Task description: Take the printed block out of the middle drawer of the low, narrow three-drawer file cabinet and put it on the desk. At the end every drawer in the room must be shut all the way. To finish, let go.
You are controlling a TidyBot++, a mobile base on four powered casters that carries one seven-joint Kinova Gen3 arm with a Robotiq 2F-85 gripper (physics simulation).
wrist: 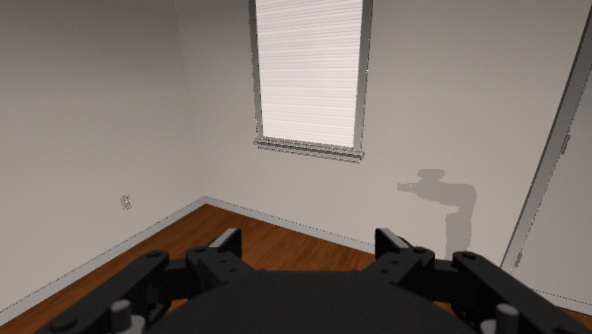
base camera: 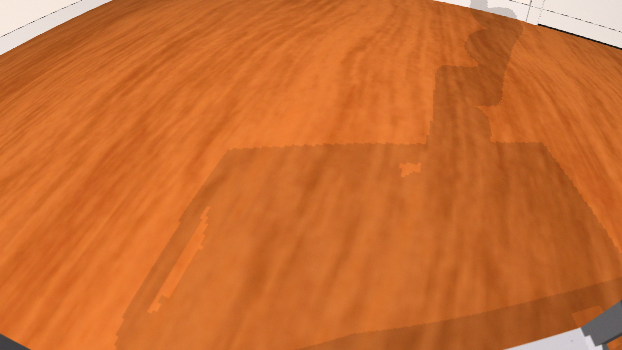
Scene:
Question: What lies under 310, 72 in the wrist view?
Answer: A window with white blind.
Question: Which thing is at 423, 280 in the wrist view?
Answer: My gripper.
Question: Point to a door frame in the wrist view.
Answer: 542, 253

